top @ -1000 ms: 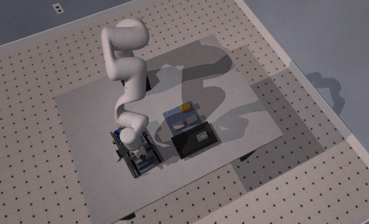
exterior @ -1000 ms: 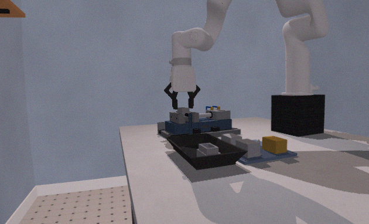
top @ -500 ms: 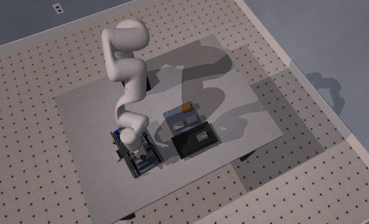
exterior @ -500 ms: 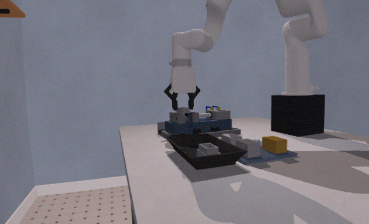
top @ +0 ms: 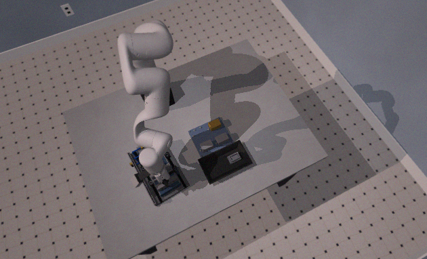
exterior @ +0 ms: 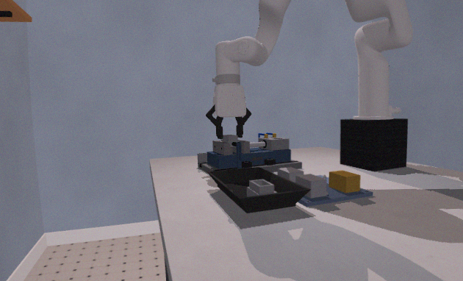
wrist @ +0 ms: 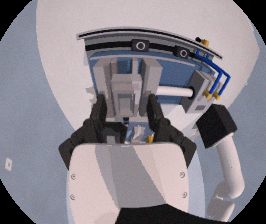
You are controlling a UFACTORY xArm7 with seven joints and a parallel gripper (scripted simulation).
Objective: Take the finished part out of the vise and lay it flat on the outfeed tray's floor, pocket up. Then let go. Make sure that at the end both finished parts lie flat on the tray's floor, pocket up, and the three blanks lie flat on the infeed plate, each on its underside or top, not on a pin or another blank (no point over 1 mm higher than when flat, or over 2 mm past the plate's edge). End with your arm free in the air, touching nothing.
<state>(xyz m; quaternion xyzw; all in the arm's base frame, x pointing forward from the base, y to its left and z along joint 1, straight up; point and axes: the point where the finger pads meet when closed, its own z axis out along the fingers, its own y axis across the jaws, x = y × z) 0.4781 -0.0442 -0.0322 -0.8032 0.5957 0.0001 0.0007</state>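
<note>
Now: the blue vise 70 mm behind my hand, 20 mm to the right of it and 80 mm below it. From my hand the other things lie so: blue plate 170 mm behind, 280 mm to the left, 120 mm below; yellow block 220 mm behind, 310 mm to the left, 100 mm below.
</note>
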